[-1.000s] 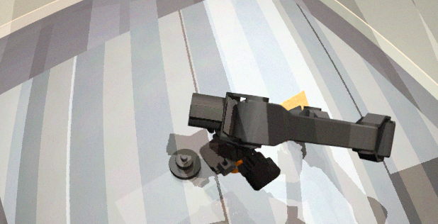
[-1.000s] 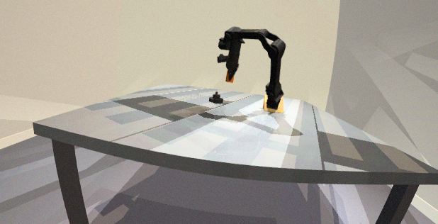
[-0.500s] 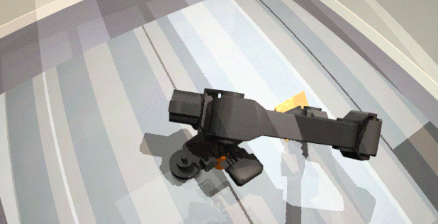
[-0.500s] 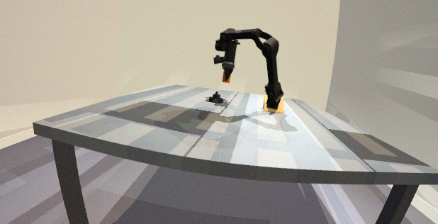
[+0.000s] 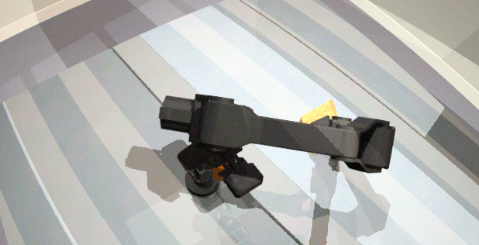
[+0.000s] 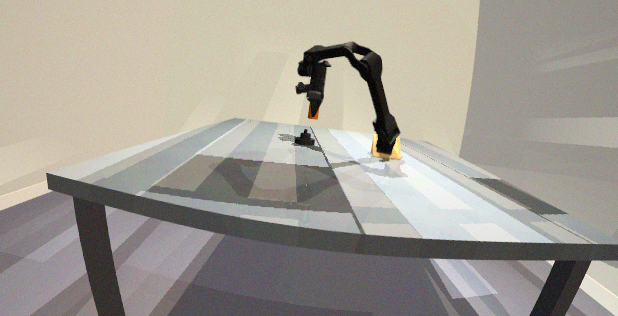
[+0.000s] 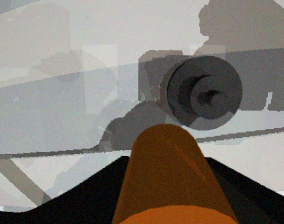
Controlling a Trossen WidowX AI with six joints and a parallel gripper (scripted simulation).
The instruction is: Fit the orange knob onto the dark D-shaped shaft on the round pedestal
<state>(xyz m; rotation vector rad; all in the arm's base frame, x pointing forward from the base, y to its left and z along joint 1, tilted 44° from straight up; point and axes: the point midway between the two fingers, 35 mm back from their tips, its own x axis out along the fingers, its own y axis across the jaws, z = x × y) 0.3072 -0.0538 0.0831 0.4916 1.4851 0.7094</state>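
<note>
The pedestal lies 30 mm ahead of my gripper tip, 50 mm to the right of it and 90 mm below it. Round my gripper tip: orange knob 20 mm above.
</note>
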